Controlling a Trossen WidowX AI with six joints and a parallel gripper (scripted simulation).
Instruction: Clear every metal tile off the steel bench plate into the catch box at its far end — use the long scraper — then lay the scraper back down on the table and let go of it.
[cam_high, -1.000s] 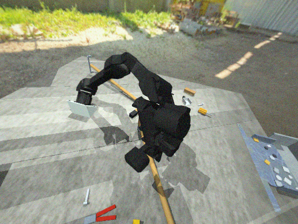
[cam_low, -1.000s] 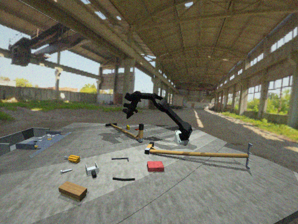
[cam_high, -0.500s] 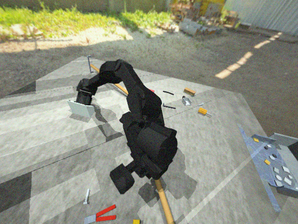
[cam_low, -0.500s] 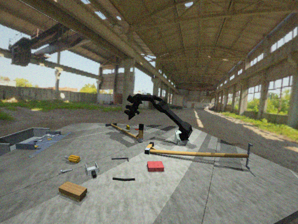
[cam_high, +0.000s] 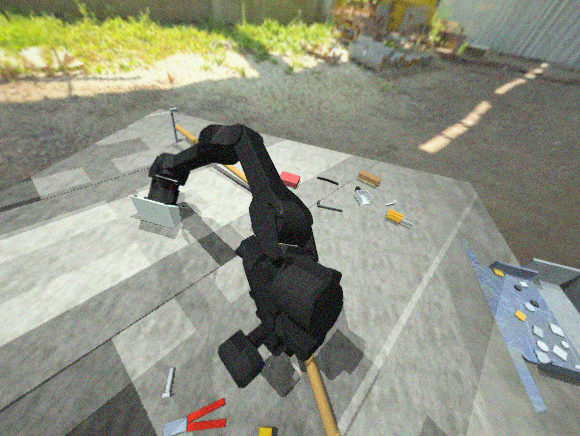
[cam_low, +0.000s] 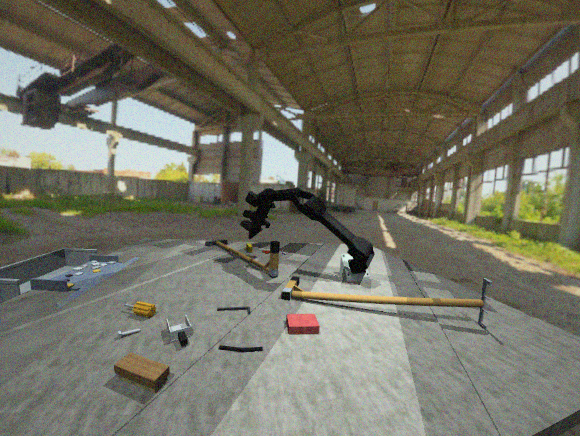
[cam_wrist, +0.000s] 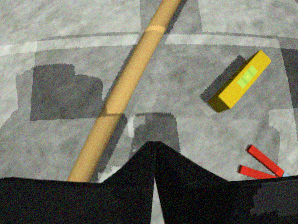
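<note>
The long scraper is 5 cm ahead of my gripper tip, 4 cm below it and 2 cm to the left of it. Round my gripper tip: red block: 61 cm to the left, 10 cm behind, 9 cm below; then yellow level block: 14 cm to the right, 7 cm below, 1 cm behind; then yellow screwdriver: 52 cm to the left, 31 cm ahead, 8 cm below.
</note>
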